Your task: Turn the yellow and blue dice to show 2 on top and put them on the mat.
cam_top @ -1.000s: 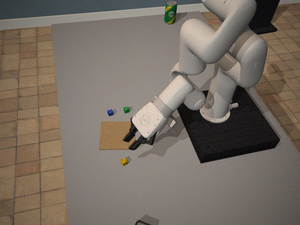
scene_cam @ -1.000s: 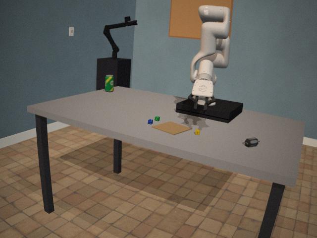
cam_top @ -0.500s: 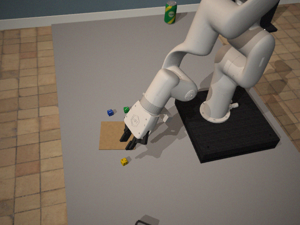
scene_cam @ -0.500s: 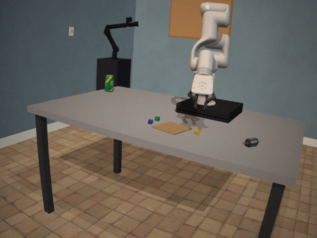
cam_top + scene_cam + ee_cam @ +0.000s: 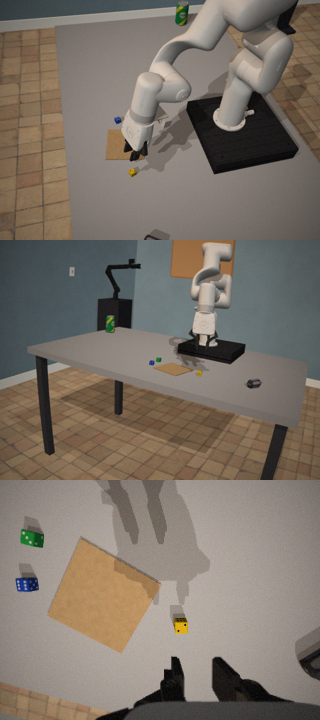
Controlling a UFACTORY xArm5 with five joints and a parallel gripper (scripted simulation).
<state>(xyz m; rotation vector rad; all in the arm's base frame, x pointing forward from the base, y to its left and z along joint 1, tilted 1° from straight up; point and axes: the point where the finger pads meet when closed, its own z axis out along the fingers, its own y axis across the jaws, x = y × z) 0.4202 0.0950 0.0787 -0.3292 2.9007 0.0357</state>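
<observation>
Now: the yellow die 13 cm below my hand. Round my hand: blue die (1 cm behind, 25 cm to the right, 13 cm below); then green die (8 cm behind, 25 cm to the right, 13 cm below); then mat (1 cm behind, 13 cm to the right, 14 cm below).
</observation>
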